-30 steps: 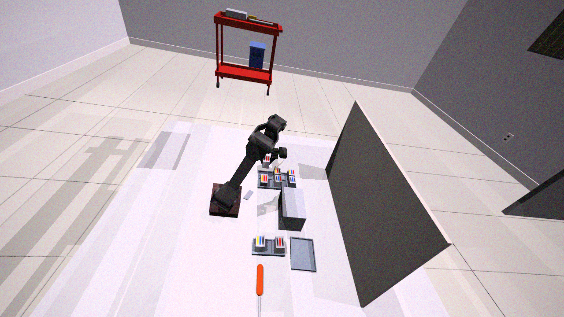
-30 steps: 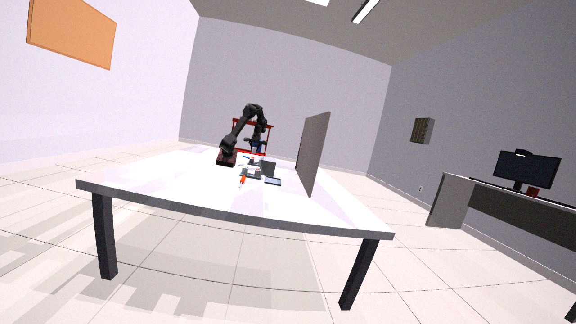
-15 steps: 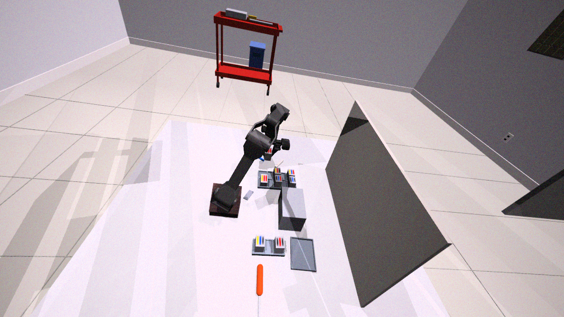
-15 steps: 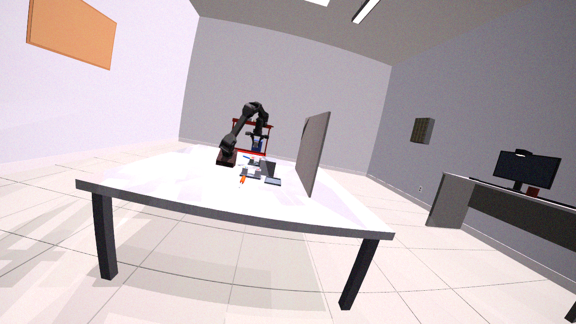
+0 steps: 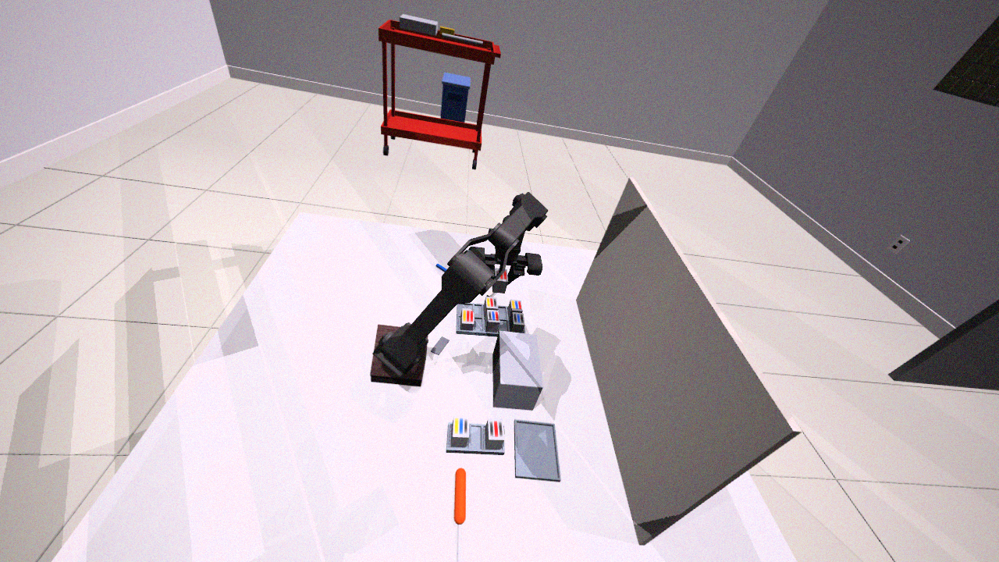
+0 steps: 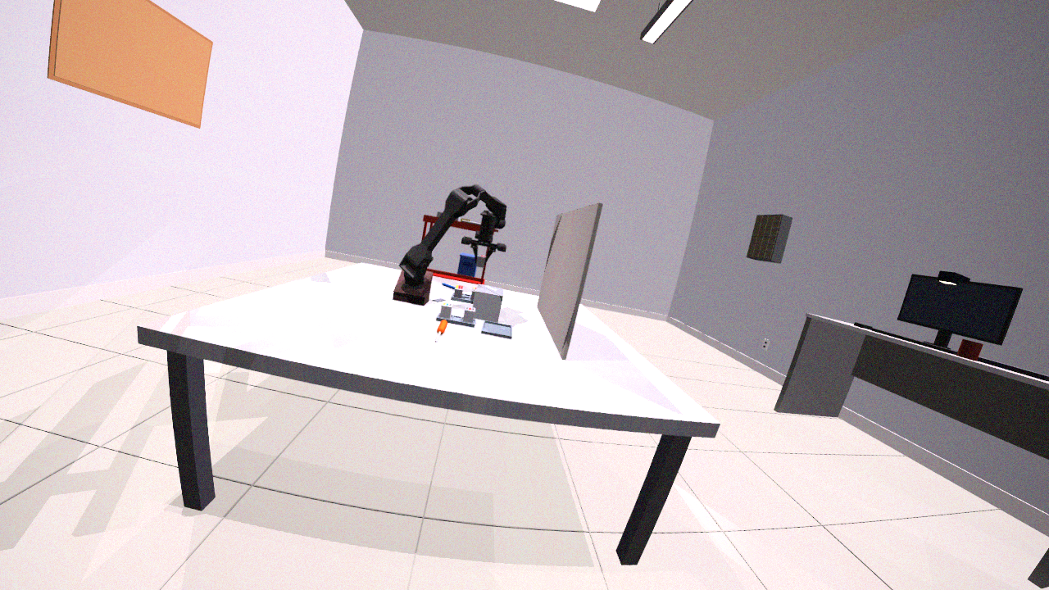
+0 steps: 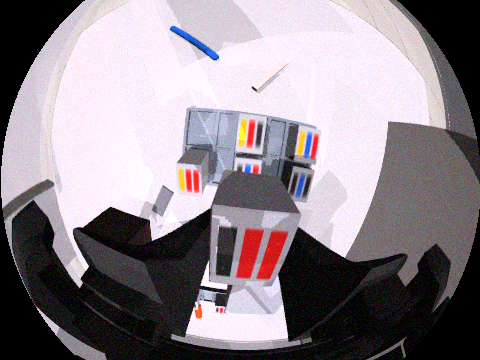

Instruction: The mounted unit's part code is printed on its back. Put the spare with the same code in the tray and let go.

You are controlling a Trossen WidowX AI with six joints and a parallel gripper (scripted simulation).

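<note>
Now: gripper tip 370 mm to the left of the grey tray, 160 mm above it and 60 mm short of it. The rest, counted from my gripper tip: mounted unit (180 mm to the right, 120 mm below, 40 mm ahead); then blue pen (220 mm to the left, 160 mm below, 100 mm behind); then panel (280 mm ahead, 220 mm to the right, 60 mm above).
</note>
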